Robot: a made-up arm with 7 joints.
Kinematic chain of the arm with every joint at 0, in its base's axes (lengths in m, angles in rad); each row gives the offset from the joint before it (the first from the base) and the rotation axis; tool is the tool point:
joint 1: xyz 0 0 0.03 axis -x
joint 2: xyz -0.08 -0.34 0 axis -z
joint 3: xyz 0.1 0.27 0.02 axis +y
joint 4: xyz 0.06 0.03 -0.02 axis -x
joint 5: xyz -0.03 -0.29 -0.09 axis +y
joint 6: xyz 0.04 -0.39 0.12 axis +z
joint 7: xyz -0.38 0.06 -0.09 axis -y
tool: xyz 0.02 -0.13 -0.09
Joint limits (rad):
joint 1: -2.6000..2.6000
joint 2: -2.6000..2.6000
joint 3: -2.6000..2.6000
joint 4: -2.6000..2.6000
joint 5: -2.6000..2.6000
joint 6: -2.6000..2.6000
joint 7: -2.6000..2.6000
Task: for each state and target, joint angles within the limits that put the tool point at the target. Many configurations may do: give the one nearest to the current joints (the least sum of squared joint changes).
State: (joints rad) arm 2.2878 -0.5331 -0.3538 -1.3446 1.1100 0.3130 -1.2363
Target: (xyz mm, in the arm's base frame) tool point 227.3 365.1 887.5
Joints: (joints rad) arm 2.6000 -0.3370 -0.3005 -0.8401 1.1820 0.4130 -1.2913
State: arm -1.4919 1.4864 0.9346 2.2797 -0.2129 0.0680 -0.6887
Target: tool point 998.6 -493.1 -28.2
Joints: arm -1.3956 0.8922 1.2843 2.6000 0.0296 0.2588 -0.6364
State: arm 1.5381 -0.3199 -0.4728 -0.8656 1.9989 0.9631 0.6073
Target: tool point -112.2 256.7 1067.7
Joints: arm 2.0114 0.3663 -0.4505 -0.2218 2.0043 1.0754 0.3804
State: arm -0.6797 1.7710 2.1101 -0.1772 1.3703 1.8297 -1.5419
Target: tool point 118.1 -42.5 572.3
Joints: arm -1.0545 2.3109 2.0485 -0.4015 1.3555 2.3620 -1.4906
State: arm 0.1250 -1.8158 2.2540 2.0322 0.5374 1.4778 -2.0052
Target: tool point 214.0 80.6 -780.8
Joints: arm 0.4091 -1.6168 2.2250 1.1354 0.6608 1.7255 -1.9730
